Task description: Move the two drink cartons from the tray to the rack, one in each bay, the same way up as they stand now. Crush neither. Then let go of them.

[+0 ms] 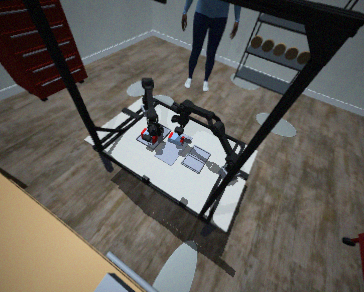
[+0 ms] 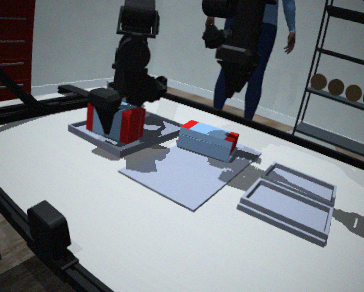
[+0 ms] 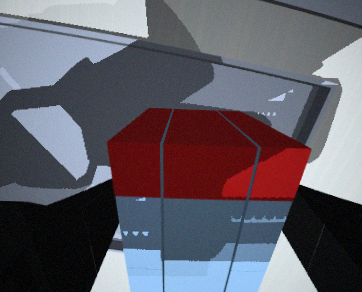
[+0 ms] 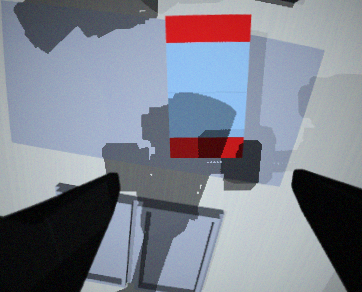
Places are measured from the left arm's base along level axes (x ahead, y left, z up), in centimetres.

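Pixels of known places: left gripper, fingertip midpoint: (image 1: 151, 138) (image 2: 118, 128); right gripper, fingertip midpoint: (image 2: 233, 95) (image 4: 205, 179); left arm's base at its link origin: (image 1: 147, 107).
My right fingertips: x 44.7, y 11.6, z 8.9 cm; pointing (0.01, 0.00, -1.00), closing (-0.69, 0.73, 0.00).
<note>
Ahead of a thing's pixels: the offset from my right fingertips to its top centre. Level surfaces: height alone.
A light-blue carton with red ends @[dx -13.0, dy -21.1, dz -7.1 cm] (image 1: 144, 134) (image 2: 133, 124) (image 3: 209, 174) rests lengthwise in the grey tray (image 1: 165, 132) (image 2: 108, 146) (image 3: 307, 116). My left gripper (image 1: 153, 131) (image 2: 117, 121) (image 3: 195, 178) is open and low, with one finger on each side of this carton. A second carton @[dx -2.9, dy -1.8, dz -9.2 cm] (image 1: 176, 138) (image 2: 207, 142) (image 4: 209, 72) lies flat on a thin grey mat @[dz -14.1 cm] (image 1: 167, 154) (image 2: 186, 179) (image 4: 93, 87). My right gripper (image 1: 179, 130) (image 2: 231, 90) (image 4: 205, 179) is open and empty, and hangs above that carton's end nearer the rack. The two-bay rack @[dx +19.2, dy +5.6, dz -12.5 cm] (image 1: 189, 168) (image 2: 282, 224) (image 4: 174, 206) holds nothing.
A black frame rail runs along the table's far edge behind both arms. A person stands beyond the table. A shelf unit (image 1: 246, 52) is at the back right and a red drawer cabinet (image 1: 53, 58) at the back left.
</note>
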